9 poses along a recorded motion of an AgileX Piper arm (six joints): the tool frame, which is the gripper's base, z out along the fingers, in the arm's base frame.
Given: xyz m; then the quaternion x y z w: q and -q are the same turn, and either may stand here.
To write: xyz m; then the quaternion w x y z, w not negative. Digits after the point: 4 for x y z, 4 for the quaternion.
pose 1, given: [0.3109 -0.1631 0.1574 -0.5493 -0.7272 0.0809 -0.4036]
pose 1, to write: [0.3109 -0.1631 0.1574 0.4036 0.5493 0.7272 -0.0809]
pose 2, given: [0.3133 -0.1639 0.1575 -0.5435 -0.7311 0.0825 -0.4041]
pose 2, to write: [0.3133 -0.1639 0.1575 0.4041 0.5435 0.7311 -0.0825]
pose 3, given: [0.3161 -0.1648 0.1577 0.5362 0.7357 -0.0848 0.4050]
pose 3, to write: [0.3161 -0.1648 0.1577 0.4050 0.5362 0.7357 -0.0848]
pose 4, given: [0.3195 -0.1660 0.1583 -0.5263 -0.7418 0.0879 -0.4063]
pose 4, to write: [0.3195 -0.1660 0.1583 0.4063 0.5263 0.7418 -0.0879]
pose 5, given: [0.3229 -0.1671 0.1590 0.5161 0.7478 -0.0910 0.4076]
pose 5, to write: [0.3229 -0.1671 0.1590 0.4076 0.5161 0.7478 -0.0910]
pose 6, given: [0.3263 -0.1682 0.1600 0.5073 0.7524 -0.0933 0.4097]
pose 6, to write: [0.3263 -0.1682 0.1600 0.4097 0.5073 0.7524 -0.0933]
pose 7, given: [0.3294 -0.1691 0.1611 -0.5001 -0.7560 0.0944 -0.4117]
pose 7, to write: [0.3294 -0.1691 0.1611 0.4117 0.5001 0.7560 -0.0944]
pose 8, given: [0.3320 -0.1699 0.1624 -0.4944 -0.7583 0.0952 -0.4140]
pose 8, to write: [0.3320 -0.1699 0.1624 0.4140 0.4944 0.7583 -0.0952]
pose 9, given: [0.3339 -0.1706 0.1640 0.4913 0.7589 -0.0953 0.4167]
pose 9, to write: [0.3339 -0.1706 0.1640 0.4167 0.4913 0.7589 -0.0953]
